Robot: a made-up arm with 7 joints.
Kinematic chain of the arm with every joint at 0, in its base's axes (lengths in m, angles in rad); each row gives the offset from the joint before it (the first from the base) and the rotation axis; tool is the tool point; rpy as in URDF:
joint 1: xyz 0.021 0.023 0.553 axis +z
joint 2: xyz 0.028 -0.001 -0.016 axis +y
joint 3: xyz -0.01 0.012 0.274 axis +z
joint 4: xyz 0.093 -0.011 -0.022 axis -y
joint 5: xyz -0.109 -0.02 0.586 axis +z
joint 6: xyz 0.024 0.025 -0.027 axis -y
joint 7: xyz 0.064 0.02 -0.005 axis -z
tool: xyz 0 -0.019 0.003 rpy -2.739 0.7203 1.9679
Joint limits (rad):
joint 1: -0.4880..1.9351
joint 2: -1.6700..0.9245
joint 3: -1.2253..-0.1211
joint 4: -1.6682..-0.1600
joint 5: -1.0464..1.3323
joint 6: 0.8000..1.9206
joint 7: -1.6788..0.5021
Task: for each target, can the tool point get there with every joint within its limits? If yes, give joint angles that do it. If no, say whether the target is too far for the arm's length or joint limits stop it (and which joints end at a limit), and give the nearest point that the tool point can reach.
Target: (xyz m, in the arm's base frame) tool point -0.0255 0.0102 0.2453
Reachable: no: joint limits stop it (at a limit: joint 1, joint 2, joint 3, joint 4, joint 6, joint 7) | nearest point -0.1132 0.6243 0.1094 | short by 0.635 m
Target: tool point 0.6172 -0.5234 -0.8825
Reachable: no: too far | nearest point 0.5383 -0.3723 0.1068 | short by 1.004 m
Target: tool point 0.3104 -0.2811 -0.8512
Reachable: no: too far | nearest point 0.5174 -0.3541 0.1077 | short by 0.984 m
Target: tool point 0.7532 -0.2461 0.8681
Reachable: yes | joints 0.4329 0.4317 -0.9949 -1.2434 -0.2886 1.4810 -0.0650
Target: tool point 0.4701 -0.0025 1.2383
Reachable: yes | joints 1.0440 -0.5676 -0.6755 -1.2411 0.0134 1.0569 -1.4756
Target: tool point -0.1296 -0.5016 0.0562
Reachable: no: joint limits stop it (at a limit: joint 1, joint 2, joint 4, joint 6, joint 7) | nearest point 0.1714 -0.6663 0.3106 | short by 0.427 m
